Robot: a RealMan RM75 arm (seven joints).
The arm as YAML. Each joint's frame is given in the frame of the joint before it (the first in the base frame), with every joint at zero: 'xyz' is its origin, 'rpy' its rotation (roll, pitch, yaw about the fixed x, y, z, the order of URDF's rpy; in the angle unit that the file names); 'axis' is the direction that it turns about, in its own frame. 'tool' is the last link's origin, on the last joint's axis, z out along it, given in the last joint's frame.
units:
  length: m
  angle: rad
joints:
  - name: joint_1
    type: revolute
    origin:
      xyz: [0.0, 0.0, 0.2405]
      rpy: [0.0, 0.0, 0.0]
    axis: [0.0, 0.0, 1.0]
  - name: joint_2
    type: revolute
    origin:
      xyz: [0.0, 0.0, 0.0]
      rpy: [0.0, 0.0, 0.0]
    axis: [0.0, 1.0, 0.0]
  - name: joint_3
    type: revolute
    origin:
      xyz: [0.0, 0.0, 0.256]
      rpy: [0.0, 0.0, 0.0]
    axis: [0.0, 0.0, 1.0]
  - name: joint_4
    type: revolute
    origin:
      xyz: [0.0, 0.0, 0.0]
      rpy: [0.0, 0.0, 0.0]
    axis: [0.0, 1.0, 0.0]
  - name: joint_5
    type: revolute
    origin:
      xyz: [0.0, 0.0, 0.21]
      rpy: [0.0, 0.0, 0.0]
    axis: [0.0, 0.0, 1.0]
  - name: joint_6
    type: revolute
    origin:
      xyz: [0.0, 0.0, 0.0]
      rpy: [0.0, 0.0, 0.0]
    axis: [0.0, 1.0, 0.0]
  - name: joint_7
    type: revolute
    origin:
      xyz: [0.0, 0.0, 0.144]
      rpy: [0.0, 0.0, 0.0]
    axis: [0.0, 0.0, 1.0]
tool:
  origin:
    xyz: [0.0, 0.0, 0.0]
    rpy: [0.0, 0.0, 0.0]
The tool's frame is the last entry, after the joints.
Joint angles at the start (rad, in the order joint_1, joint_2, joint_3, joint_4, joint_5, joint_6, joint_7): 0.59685, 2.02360, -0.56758, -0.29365, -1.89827, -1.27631, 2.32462
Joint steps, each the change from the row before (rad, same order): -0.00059, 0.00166, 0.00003, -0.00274, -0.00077, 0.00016, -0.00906; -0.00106, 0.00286, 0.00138, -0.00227, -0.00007, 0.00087, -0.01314; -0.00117, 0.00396, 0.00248, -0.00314, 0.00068, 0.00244, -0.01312; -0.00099, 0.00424, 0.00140, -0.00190, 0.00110, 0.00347, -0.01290; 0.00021, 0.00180, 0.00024, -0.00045, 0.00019, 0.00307, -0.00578; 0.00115, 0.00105, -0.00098, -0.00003, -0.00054, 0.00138, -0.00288; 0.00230, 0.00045, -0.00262, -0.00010, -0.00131, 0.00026, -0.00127; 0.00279, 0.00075, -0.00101, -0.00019, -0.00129, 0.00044, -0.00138; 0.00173, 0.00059, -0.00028, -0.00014, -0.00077, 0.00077, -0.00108
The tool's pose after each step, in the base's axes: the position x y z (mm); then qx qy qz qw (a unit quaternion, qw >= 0). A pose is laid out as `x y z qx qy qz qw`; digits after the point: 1 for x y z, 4 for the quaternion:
291.9 351.2 -22.8 -0.6030 0.7180 0.3431 0.0561
291.8 351.0 -23.4 -0.6071 0.7141 0.3435 0.0585
291.6 350.9 -24.1 -0.6105 0.7104 0.3447 0.0616
291.3 350.8 -25.3 -0.6136 0.7071 0.3455 0.0644
291.2 350.9 -26.0 -0.6151 0.7057 0.3454 0.0662
290.8 351.1 -26.6 -0.6165 0.7047 0.3447 0.0665
289.9 351.4 -27.2 -0.6187 0.7037 0.3431 0.0659
288.8 352.0 -27.7 -0.6206 0.7025 0.3421 0.0654
288.2 352.4 -28.0 -0.6217 0.7017 0.3417 0.0654

